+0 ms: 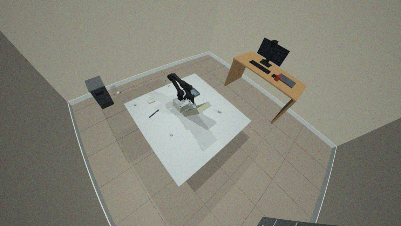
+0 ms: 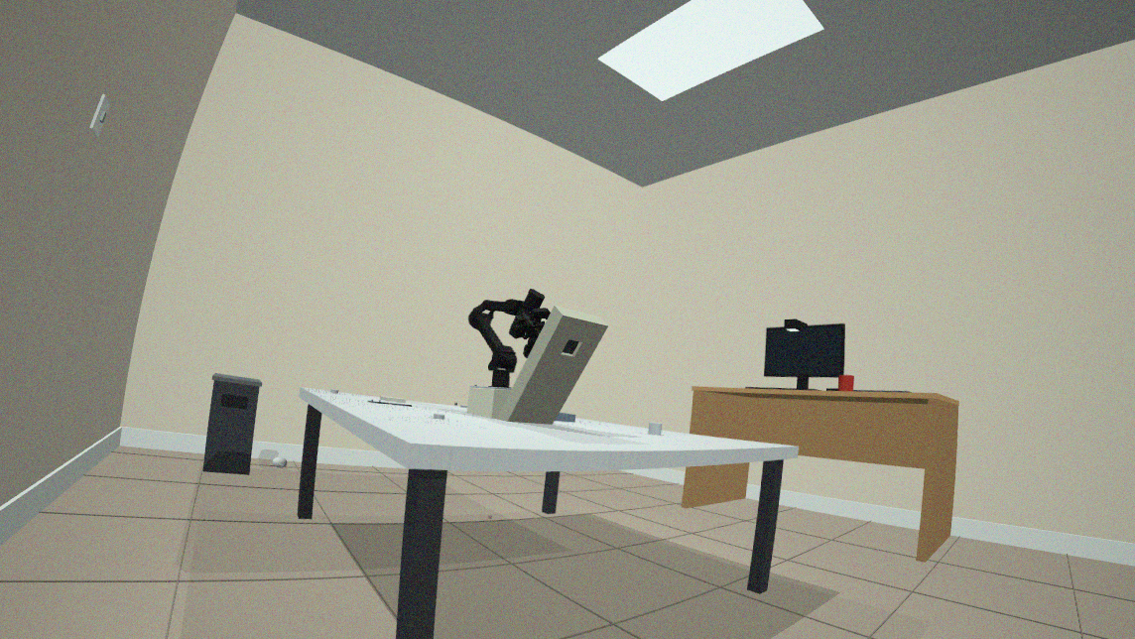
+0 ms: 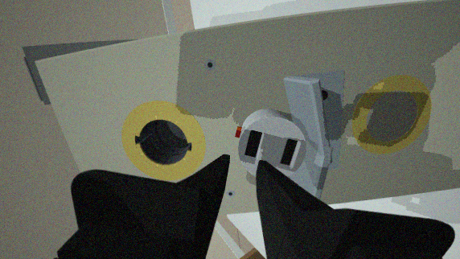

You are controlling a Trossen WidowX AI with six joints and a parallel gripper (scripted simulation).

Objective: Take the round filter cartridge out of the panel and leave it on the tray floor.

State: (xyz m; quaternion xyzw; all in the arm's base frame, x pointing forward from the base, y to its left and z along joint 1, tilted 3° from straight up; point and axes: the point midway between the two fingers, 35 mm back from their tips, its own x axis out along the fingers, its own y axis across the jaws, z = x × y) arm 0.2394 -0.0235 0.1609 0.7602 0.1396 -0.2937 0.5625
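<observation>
Now: gripper tip 3 cm above the grey round filter cartridge and 1 cm short of it. Also, from my gripper tip: small beige block 57 cm behind, 25 cm to the right, 25 cm below; grey square tray 32 cm to the left, 28 cm behind, 24 cm below.
</observation>
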